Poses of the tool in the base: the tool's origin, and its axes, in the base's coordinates. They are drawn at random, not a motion.
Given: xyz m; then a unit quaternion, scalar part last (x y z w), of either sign.
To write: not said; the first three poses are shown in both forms.
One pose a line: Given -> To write
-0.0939 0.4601 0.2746 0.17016 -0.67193 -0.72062 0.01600 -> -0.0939 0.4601 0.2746 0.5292 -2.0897 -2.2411
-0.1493 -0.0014 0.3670 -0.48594 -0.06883 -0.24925 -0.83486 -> -0.1493 -0.0014 0.3670 1.0292 0.1458 0.5279
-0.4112 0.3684 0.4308 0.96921 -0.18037 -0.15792 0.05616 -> -0.4112 0.3684 0.4308 2.9406 -0.5472 -0.4791
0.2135 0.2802 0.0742 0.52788 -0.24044 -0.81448 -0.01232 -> 0.2135 0.2802 0.0742 -1.6455 0.7495 2.5389
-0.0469 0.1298 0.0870 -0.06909 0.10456 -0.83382 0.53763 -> -0.0469 0.1298 0.0870 -0.1644 0.2488 -1.9841
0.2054 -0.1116 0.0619 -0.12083 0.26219 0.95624 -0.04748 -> 0.2054 -0.1116 0.0619 0.3685 -0.7997 -2.9166
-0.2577 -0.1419 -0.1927 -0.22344 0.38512 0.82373 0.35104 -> -0.2577 -0.1419 -0.1927 -0.5785 0.9971 2.1326
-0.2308 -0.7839 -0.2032 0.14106 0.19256 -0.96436 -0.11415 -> -0.2308 -0.7839 -0.2032 -0.4136 -0.5646 2.8275
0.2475 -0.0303 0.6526 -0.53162 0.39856 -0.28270 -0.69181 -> 0.2475 -0.0303 0.6526 1.1880 -0.8907 0.6317
